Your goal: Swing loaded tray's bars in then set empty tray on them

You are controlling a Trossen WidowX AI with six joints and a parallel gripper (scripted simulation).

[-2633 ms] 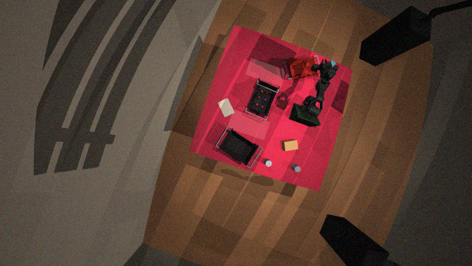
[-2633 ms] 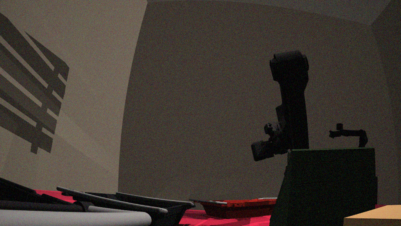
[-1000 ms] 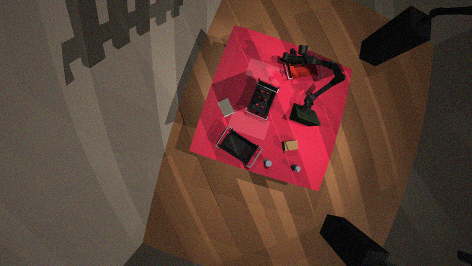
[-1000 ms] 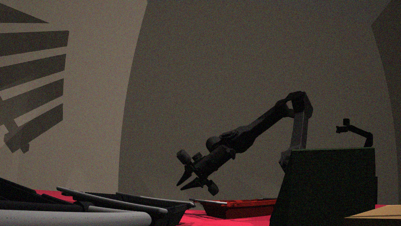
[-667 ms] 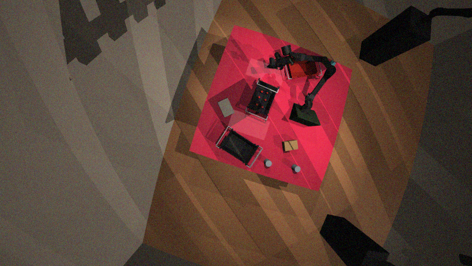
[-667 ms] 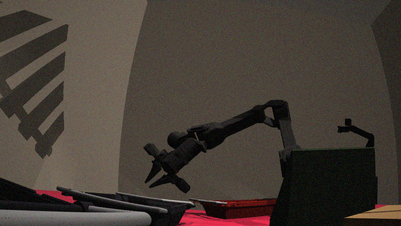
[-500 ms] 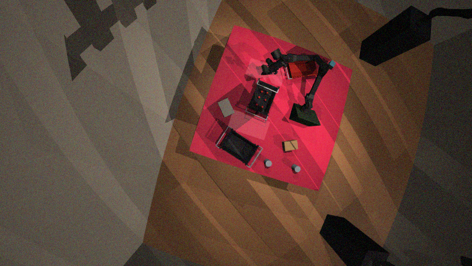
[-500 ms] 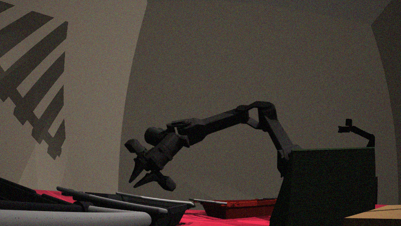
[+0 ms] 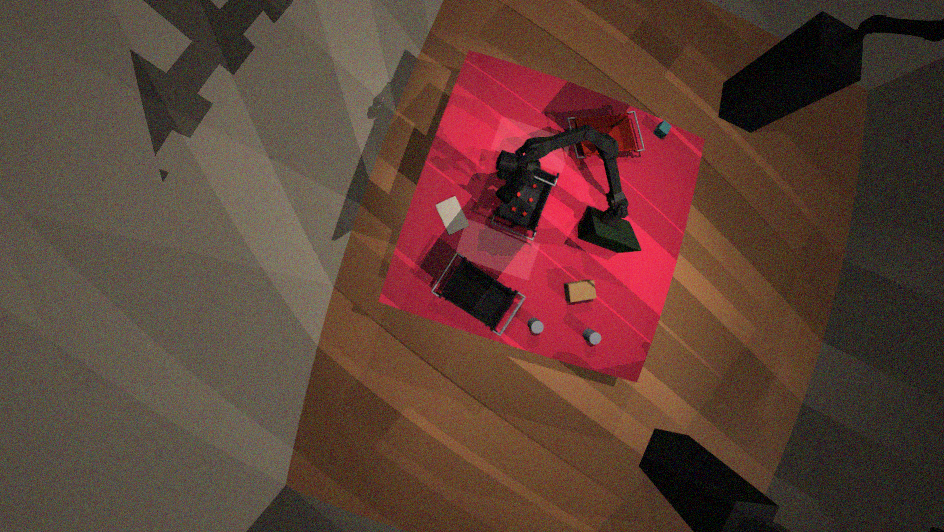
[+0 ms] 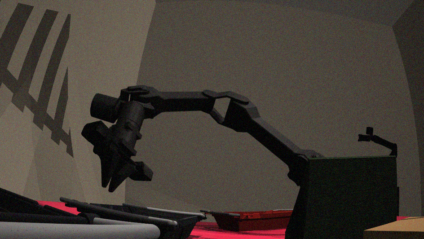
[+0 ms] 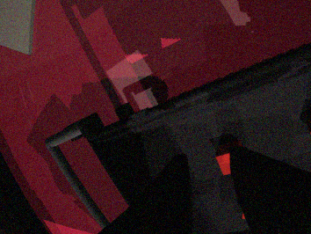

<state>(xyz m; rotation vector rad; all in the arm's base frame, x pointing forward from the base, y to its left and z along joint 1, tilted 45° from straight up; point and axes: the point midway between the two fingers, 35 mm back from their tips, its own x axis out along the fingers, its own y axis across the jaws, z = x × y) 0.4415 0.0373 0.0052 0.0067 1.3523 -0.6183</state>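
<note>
The red tray is 350 mm behind my gripper tip, 440 mm to the right of it and 50 mm below it. Round my gripper tip: teal block (640 mm behind, 610 mm to the right, 70 mm below); white block (210 mm ahead, 130 mm to the left, 90 mm below); tan box (430 mm behind, 280 mm to the left, 60 mm below).
</note>
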